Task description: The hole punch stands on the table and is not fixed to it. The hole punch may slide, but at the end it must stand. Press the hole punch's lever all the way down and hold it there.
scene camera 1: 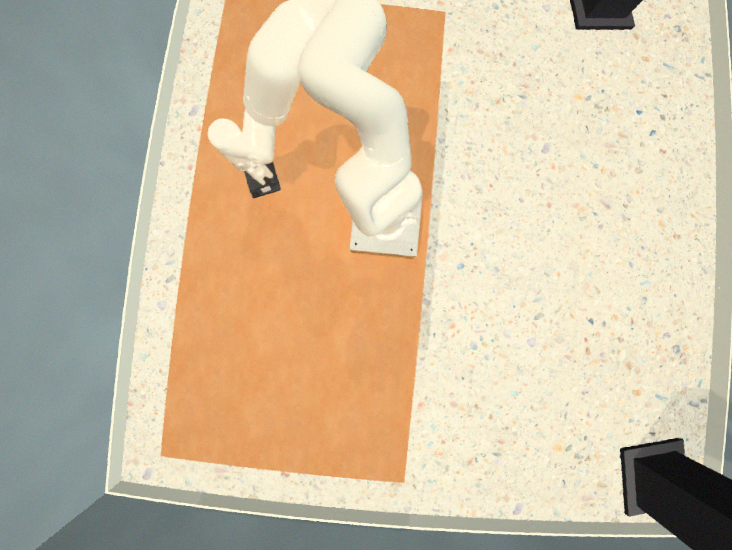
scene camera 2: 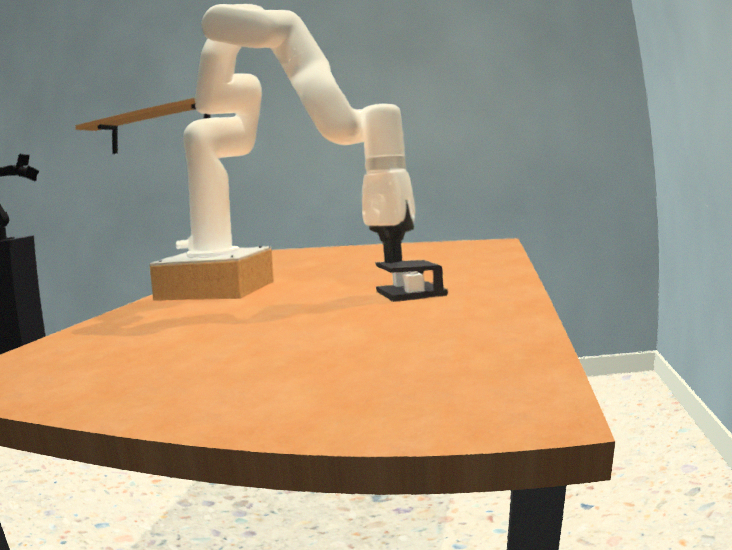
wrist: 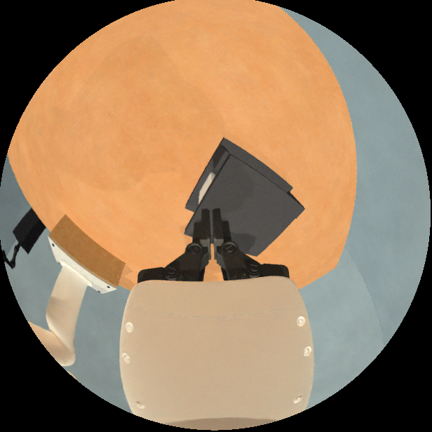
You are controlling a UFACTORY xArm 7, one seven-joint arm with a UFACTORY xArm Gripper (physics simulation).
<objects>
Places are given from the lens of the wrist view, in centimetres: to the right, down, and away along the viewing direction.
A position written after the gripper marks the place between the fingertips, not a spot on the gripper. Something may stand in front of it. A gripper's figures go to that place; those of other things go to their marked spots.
gripper (wrist: 211, 219): 0, 1, 13
black hole punch (wrist: 225, 147): 1, -7, 13
</objects>
